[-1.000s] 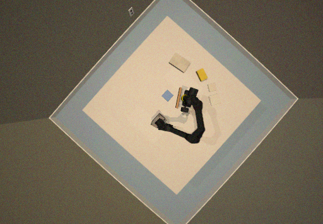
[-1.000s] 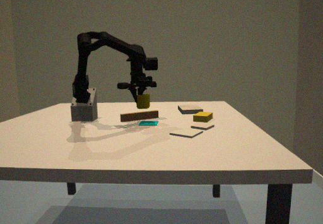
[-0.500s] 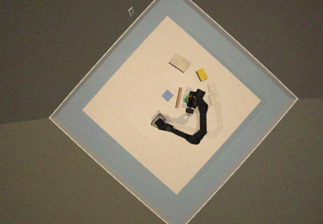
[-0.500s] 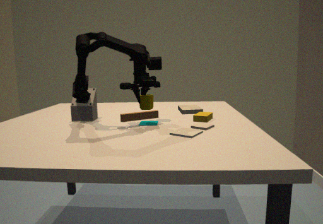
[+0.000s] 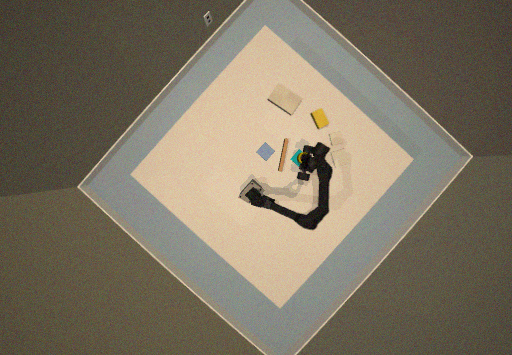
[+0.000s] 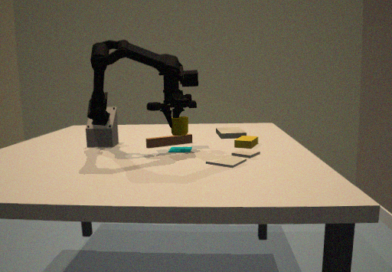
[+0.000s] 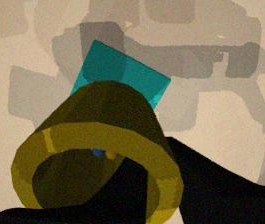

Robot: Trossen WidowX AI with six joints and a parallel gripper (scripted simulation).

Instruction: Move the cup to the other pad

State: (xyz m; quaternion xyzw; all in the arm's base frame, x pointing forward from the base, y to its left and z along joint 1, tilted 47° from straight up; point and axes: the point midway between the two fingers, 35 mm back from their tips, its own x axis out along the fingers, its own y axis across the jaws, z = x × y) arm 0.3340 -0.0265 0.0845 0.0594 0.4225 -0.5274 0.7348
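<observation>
My gripper tip is now 2 cm short of the teal pad, 2 cm to the right of it and 10 cm above it. The rest, counted from my gripper tip: blue marble 2 cm ahead, 3 cm to the left, 2 cm below; olive-yellow cup 2 cm ahead, 2 cm to the left; wooden bar 4 cm behind, 11 cm to the left, 8 cm below.
</observation>
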